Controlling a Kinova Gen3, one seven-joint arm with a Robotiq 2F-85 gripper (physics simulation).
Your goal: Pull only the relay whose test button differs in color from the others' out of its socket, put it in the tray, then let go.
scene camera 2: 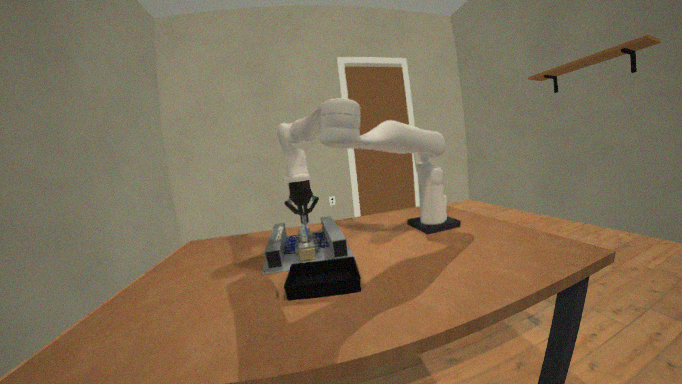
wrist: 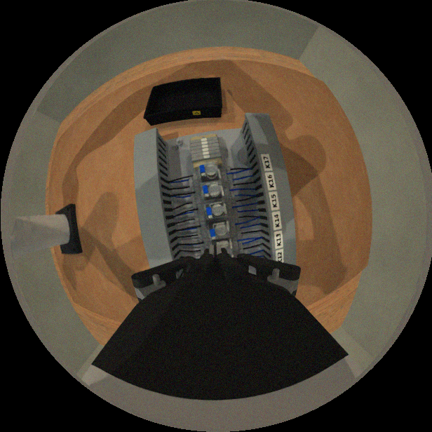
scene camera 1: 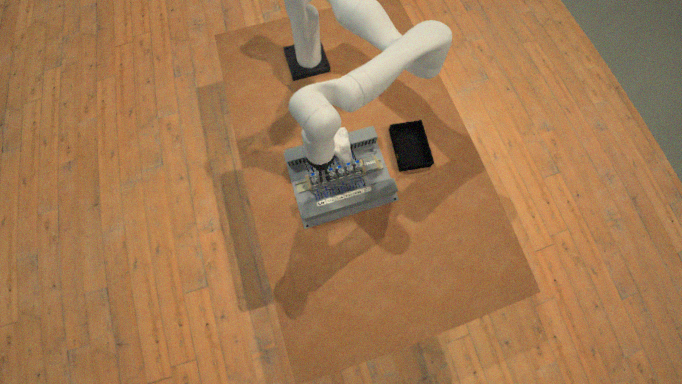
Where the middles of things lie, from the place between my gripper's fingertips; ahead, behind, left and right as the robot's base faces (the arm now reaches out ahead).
Labels:
My gripper is now 1 cm short of the grey panel (scene camera 1: 297, 174), 5 cm to the right of it and 7 cm above it.

